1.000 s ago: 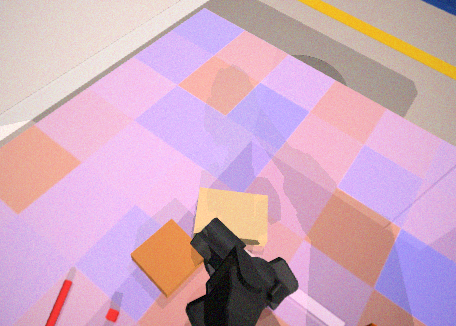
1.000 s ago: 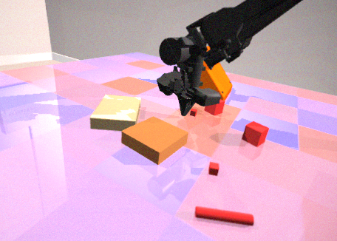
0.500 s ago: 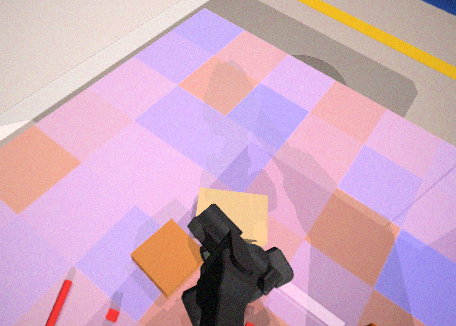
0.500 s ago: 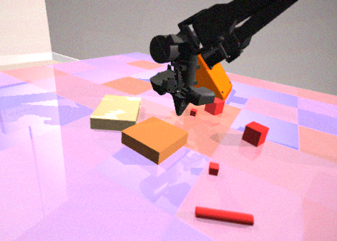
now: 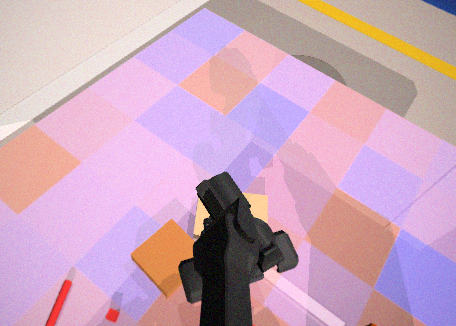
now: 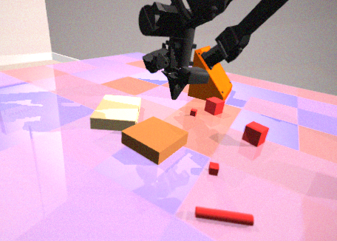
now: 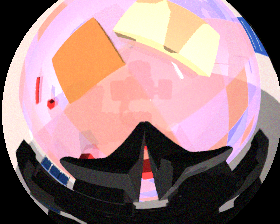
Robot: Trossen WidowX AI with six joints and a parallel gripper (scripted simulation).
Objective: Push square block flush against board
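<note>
Now: gripper tip 130 mm to the left of the cream board, 60 mm short of it and 40 mm above it. Round my gripper tip: red rod (250 mm ahead, 170 mm to the left, 50 mm below); then orange square block (130 mm ahead, 40 mm below, 10 mm to the left).
</note>
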